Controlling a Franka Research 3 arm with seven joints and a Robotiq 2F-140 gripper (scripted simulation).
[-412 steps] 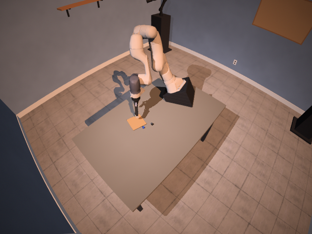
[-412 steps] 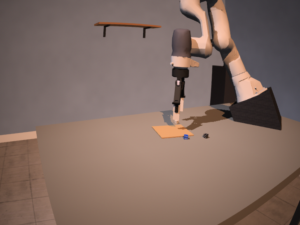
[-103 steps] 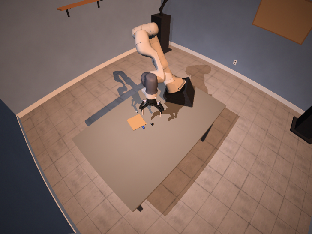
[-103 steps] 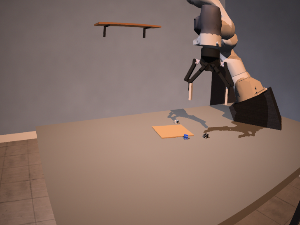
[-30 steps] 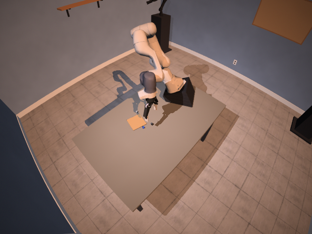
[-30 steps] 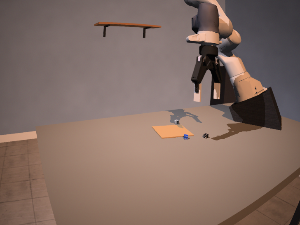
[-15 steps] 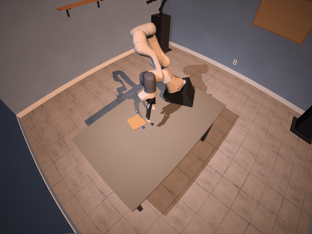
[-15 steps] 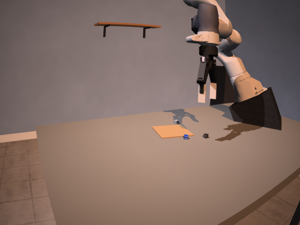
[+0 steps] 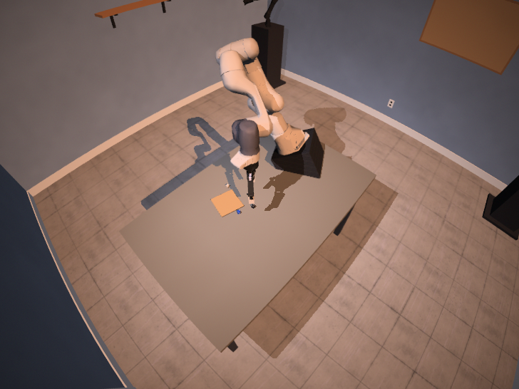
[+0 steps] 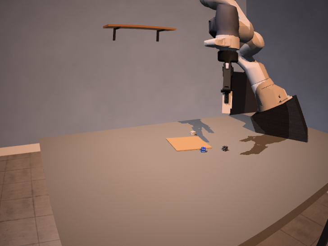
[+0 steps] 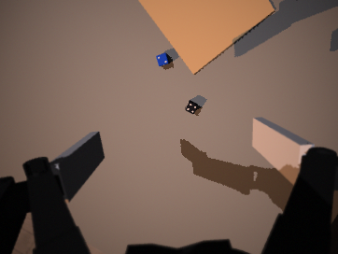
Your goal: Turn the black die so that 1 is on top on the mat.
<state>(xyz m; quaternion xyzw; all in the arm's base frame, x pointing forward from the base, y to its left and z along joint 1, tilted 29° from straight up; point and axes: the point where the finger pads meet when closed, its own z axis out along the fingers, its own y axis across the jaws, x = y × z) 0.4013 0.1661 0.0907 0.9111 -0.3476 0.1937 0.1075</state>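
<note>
Right now the black die is 20 mm behind my hand, 10 mm to the right of it and 160 mm below it. The rest, counted from my hand: orange mat: 70 mm ahead, 130 mm to the right, 160 mm below; then blue die: 70 mm ahead, 40 mm to the right, 160 mm below; then white die: 10 mm behind, 220 mm to the right, 160 mm below.
</note>
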